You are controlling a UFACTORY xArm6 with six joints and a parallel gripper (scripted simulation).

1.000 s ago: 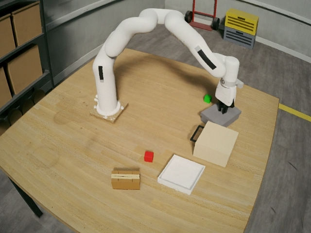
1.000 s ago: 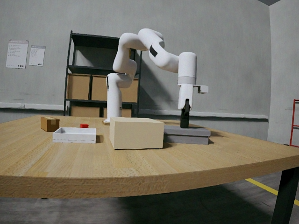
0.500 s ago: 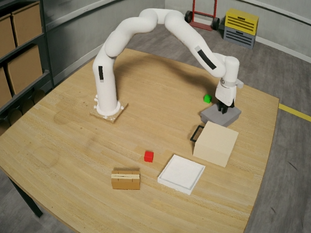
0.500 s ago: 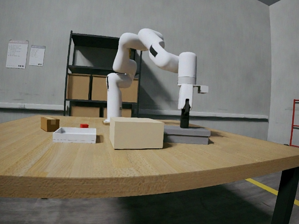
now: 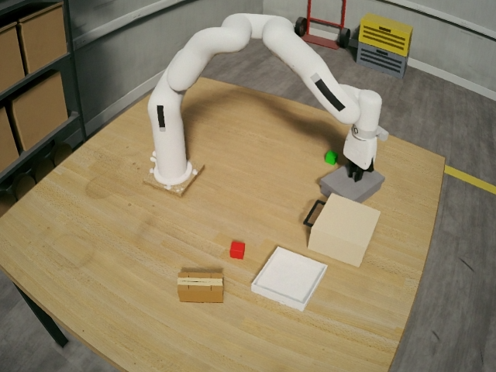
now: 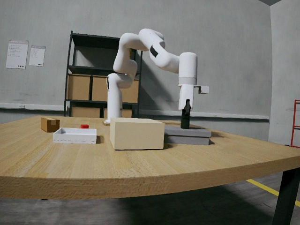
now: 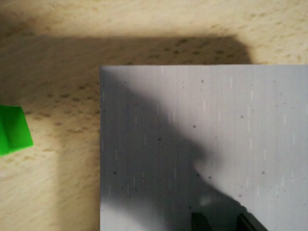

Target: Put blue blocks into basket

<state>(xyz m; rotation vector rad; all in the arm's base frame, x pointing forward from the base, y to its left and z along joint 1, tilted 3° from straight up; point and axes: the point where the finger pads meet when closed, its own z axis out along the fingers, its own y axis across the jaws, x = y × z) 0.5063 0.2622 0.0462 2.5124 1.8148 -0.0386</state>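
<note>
The metal box is 5 cm below my hand. The rest, counted from my hand: grey lid (3 cm below); then light wooden cabinet (5 cm ahead, 21 cm to the right, 3 cm below); then white basket (42 cm to the right, 6 cm below).
</note>
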